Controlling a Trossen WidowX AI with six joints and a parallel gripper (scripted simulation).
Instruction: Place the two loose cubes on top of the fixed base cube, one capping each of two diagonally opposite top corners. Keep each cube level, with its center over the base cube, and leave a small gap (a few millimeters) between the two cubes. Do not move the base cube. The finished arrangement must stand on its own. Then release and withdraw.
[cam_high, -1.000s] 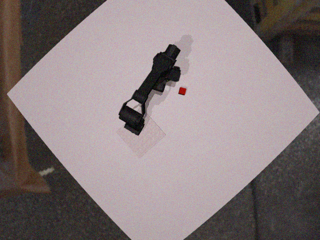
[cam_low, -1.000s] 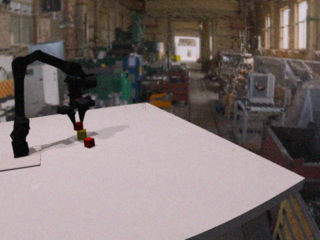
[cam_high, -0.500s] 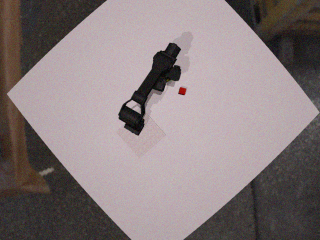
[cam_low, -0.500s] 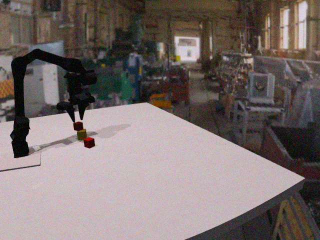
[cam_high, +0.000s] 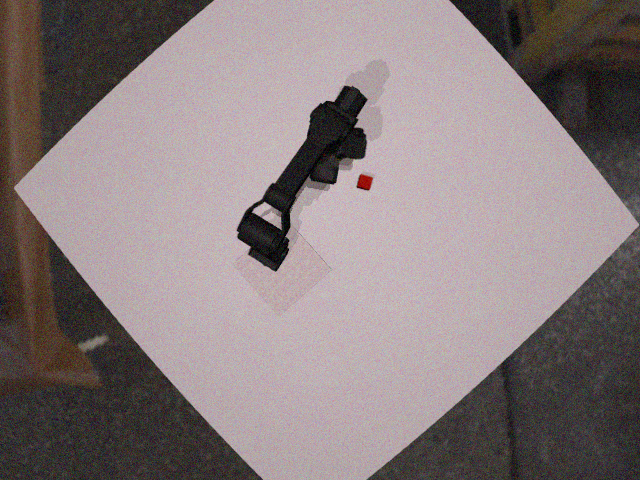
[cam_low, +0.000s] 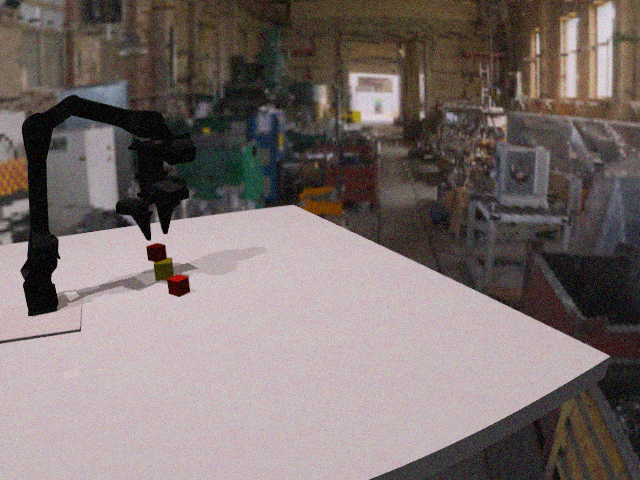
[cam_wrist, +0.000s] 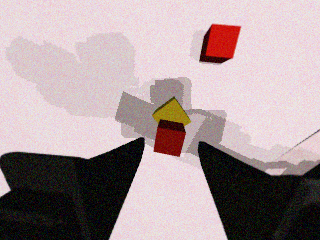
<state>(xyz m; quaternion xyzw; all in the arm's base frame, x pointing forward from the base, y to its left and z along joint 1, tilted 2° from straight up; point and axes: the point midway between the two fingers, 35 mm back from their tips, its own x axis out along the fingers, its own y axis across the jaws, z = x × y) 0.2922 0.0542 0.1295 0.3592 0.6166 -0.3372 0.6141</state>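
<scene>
My gripper tip is now 7 cm above the yellow cube and 1 cm to the left of it.
</scene>
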